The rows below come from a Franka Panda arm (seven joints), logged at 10 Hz.
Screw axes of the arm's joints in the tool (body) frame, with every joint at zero. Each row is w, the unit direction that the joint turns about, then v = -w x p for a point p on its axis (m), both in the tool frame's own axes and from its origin. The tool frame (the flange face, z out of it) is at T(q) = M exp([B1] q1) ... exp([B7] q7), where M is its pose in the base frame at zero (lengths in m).
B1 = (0, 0, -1, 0, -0.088, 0)
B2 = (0, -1, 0, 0.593, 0, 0.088)
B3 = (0, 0, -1, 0, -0.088, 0)
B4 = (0, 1, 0, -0.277, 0, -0.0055)
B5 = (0, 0, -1, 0, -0.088, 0)
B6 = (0, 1, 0, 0.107, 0, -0.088)
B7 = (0, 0, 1, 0, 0, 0)
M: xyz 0.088 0 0.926 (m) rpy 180 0 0 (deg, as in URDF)
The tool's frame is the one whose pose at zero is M.
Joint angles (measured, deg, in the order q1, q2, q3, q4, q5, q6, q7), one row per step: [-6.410 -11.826 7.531 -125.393 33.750 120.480 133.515]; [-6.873 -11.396 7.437 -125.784 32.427 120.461 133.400]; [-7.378 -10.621 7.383 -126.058 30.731 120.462 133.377]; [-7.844 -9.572 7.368 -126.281 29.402 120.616 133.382]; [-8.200 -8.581 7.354 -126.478 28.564 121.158 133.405]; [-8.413 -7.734 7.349 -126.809 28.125 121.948 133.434]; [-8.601 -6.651 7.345 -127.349 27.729 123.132 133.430]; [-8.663 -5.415 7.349 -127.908 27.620 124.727 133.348]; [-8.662 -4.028 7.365 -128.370 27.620 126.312 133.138]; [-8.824 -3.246 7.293 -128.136 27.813 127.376 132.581]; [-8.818 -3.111 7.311 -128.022 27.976 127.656 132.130]
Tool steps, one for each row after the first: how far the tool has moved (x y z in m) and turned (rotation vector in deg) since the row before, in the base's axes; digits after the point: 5 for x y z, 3 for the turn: [0.00007 -0.00609 -0.00757 -1.159 0.780 0.084]; [0.00108 -0.00646 -0.00966 -1.435 1.044 0.172]; [0.00192 -0.00575 -0.01125 -1.084 1.150 0.029]; [0.00229 -0.00481 -0.00981 -0.725 0.727 -0.233]; [0.00175 -0.00338 -0.00919 -0.445 0.493 -0.358]; [0.00180 -0.00359 -0.01242 -0.470 0.572 -0.463]; [0.00231 -0.00264 -0.01327 -0.324 0.342 -0.544]; [0.00251 -0.00188 -0.01385 -0.239 0.355 -0.392]; [0.00374 -0.00338 -0.00361 -0.084 -0.606 -0.225]; [0.00114 -0.00005 0.00012 0.020 -0.394 0.243]
